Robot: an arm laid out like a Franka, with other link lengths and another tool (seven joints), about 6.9 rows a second.
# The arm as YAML. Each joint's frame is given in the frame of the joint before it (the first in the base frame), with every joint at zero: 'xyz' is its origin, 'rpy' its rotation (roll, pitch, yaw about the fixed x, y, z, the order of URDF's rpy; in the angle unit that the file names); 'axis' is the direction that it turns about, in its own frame. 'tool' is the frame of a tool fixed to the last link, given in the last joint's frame.
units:
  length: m
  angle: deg
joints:
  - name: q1
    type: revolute
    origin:
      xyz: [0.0, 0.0, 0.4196]
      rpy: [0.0, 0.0, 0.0]
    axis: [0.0, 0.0, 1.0]
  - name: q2
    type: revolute
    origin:
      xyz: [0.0, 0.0, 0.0]
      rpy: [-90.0, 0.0, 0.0]
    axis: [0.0, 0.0, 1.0]
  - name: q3
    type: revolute
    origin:
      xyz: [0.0, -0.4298, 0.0]
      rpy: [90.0, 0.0, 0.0]
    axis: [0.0, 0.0, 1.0]
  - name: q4
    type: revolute
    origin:
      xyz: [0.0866, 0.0, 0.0]
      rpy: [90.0, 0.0, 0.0]
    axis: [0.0, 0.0, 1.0]
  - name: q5
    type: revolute
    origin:
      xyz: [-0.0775, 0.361, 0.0]
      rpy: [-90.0, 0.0, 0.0]
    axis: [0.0, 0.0, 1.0]
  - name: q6
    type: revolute
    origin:
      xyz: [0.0, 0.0, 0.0]
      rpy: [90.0, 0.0, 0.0]
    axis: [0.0, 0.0, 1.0]
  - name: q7
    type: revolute
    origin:
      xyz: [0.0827, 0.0, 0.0]
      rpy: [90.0, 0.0, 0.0]
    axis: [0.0, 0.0, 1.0]
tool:
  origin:
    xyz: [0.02, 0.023, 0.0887]
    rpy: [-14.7, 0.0, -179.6]
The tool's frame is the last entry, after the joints.
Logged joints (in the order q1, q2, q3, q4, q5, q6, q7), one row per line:
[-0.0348 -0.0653 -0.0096 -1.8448 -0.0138 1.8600 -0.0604]
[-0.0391 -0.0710 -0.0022 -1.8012 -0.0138 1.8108 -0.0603]
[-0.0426 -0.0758 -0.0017 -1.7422 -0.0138 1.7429 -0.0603]
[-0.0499 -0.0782 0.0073 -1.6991 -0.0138 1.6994 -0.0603]
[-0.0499 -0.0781 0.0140 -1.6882 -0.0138 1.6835 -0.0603]
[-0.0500 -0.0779 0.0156 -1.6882 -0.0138 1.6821 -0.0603]
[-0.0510 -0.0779 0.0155 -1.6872 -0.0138 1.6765 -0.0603]
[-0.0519 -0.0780 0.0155 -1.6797 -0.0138 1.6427 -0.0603]
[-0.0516 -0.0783 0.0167 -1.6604 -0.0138 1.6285 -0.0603]
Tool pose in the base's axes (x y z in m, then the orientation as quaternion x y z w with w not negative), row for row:
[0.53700 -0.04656 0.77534 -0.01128 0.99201 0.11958 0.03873]
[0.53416 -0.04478 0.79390 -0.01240 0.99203 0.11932 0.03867]
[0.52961 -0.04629 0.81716 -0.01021 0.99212 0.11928 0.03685]
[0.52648 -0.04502 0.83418 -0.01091 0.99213 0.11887 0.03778]
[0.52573 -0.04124 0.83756 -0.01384 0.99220 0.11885 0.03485]
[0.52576 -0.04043 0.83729 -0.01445 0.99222 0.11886 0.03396]
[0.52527 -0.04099 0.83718 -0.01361 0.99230 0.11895 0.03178]
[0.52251 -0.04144 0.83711 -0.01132 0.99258 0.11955 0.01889]
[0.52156 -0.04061 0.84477 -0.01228 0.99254 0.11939 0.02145]
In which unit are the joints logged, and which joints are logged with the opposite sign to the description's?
The joints are logged in radians. Opposite sign: none.
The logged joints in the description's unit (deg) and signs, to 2 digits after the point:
[-1.99 -3.74 -0.55 -105.70 -0.79 106.57 -3.46]
[-2.24 -4.07 -0.13 -103.20 -0.79 103.75 -3.45]
[-2.44 -4.34 -0.10 -99.82 -0.79 99.86 -3.45]
[-2.86 -4.48 0.42 -97.35 -0.79 97.37 -3.45]
[-2.86 -4.47 0.80 -96.73 -0.79 96.46 -3.45]
[-2.86 -4.46 0.89 -96.73 -0.79 96.38 -3.45]
[-2.92 -4.46 0.89 -96.67 -0.79 96.06 -3.45]
[-2.97 -4.47 0.89 -96.24 -0.79 94.12 -3.45]
[-2.96 -4.49 0.96 -95.13 -0.79 93.31 -3.45]

